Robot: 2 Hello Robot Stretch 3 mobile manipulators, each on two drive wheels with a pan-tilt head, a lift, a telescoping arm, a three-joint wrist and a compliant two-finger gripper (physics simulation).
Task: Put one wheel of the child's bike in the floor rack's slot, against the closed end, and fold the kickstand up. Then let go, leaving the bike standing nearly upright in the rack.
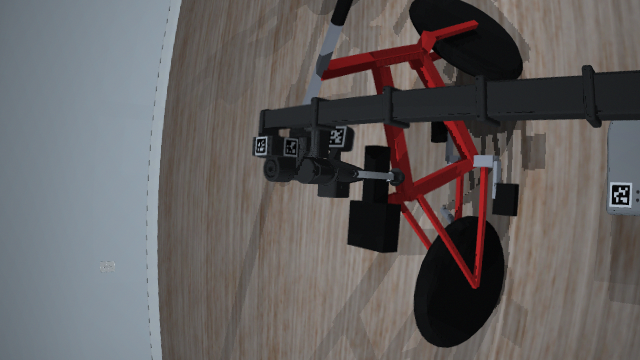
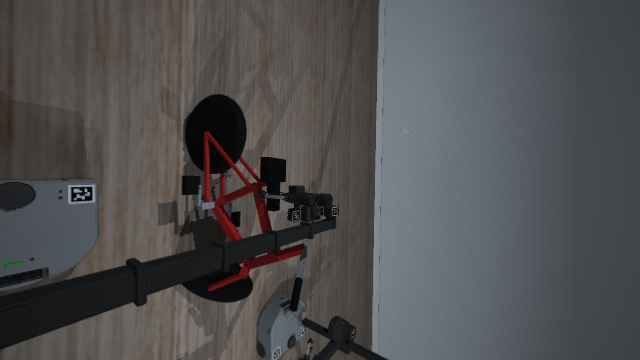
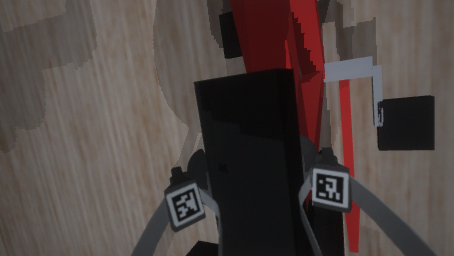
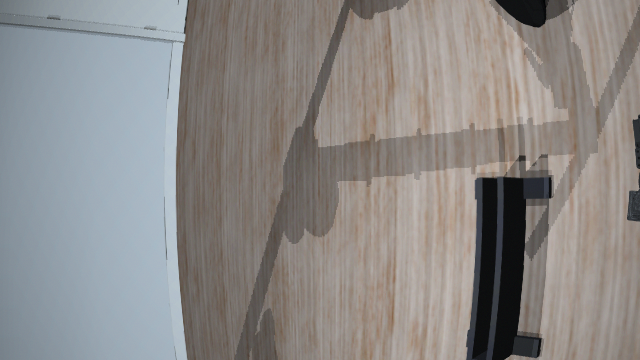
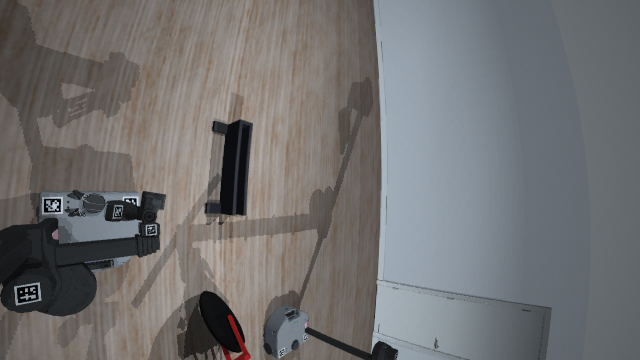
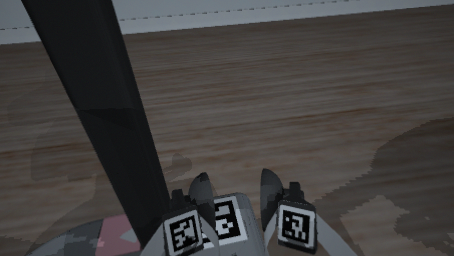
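Note:
The red child's bike (image 1: 395, 140) (image 2: 262, 215) (image 5: 239, 335) is on the floor, apart from the rack. r1's gripper (image 1: 390, 176) (image 2: 263, 195) (image 3: 255, 165) has its fingers on both sides of the black saddle (image 1: 375, 225) (image 2: 273, 170) (image 3: 250, 150), shut on its narrow part. A small grey piece by the rear wheel (image 1: 460, 300) (image 2: 217, 120) may be the kickstand; its angle cannot be told. The front wheel (image 1: 465, 42) (image 5: 220, 320) lies nearer the black floor rack (image 4: 510, 250) (image 5: 232, 170). r2's gripper (image 5: 75, 204) (image 6: 235, 192) is open and empty above its own base.
r1's arm (image 1: 430, 102) (image 2: 185, 257) crosses over the bike. r1's own base (image 2: 55, 225) is beside it. Another robot's base (image 2: 280, 325) stands beyond the front wheel. r2's base (image 5: 100, 227) is beside the rack. A wall (image 4: 90, 175) (image 5: 450, 150) bounds the floor.

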